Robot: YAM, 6 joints.
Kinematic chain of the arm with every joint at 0, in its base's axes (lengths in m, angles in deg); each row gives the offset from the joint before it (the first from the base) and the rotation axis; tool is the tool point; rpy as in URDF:
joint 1: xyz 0 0 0.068 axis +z
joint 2: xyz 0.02 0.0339 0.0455 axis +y
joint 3: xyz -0.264 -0.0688 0 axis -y
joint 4: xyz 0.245 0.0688 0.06 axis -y
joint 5: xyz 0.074 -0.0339 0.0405 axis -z
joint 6: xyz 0.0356 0 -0.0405 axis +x
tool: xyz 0 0 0 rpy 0 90 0
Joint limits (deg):
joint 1: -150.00..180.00
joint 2: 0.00..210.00
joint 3: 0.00..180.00
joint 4: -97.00..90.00
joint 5: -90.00..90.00
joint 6: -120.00..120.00
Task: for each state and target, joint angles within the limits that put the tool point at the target. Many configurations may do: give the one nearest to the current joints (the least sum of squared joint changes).
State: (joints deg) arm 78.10 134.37 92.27 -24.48 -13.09 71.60
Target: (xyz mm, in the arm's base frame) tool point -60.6 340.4 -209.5
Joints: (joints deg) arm 98.67 175.56 91.60 -18.26 -13.94 71.60
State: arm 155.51 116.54 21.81 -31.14 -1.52 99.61
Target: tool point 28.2 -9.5 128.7
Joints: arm 158.82 159.87 0.00 -56.51 2.14 99.61
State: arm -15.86 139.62 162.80 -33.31 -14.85 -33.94
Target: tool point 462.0 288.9 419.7
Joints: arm 30.99 143.90 166.45 -21.86 -15.95 -33.94
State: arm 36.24 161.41 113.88 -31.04 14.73 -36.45
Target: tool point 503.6 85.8 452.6
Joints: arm 10.72 129.08 146.37 -15.16 15.31 -36.45
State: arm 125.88 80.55 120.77 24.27 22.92 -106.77
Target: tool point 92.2 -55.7 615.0
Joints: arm 138.63 36.32 96.76 19.55 32.53 -106.77
